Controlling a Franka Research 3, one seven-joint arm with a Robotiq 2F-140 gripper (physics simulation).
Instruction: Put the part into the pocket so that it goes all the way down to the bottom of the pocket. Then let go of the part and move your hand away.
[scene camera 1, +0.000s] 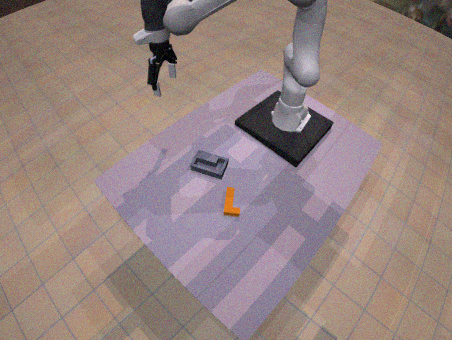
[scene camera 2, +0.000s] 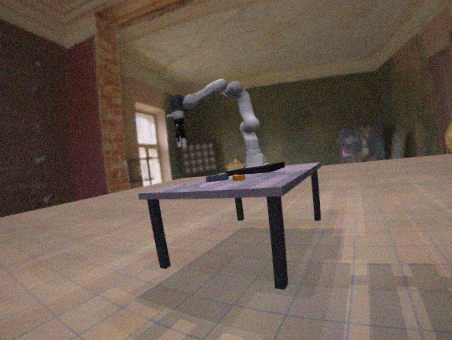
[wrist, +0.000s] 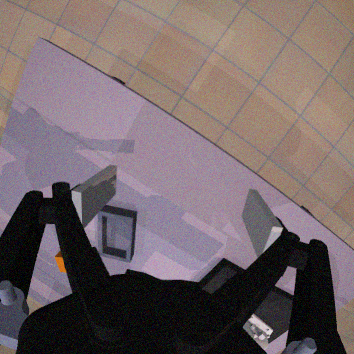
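The orange L-shaped part (scene camera 1: 229, 200) (scene camera 2: 238, 177) (wrist: 60, 261) lies flat on the table, apart from the pocket block; in the wrist view a gripper finger hides much of it. The dark grey block (scene camera 1: 208, 172) (scene camera 2: 217, 177) (wrist: 120, 209) has an L-shaped pocket open at the top, and the pocket holds no part. My gripper (scene camera 1: 165, 82) (scene camera 2: 182, 143) (wrist: 179, 191) is open with nothing between its fingers. It is high above the table's level, well away from the part and the block.
The purple-grey table (scene camera 1: 120, 180) (scene camera 2: 210, 194) (wrist: 80, 85) carries the part and the block. The arm's black base plate (scene camera 1: 297, 156) (scene camera 2: 272, 168) stands on the table, behind the block and the part in the second scene view. Tiled floor surrounds the table.
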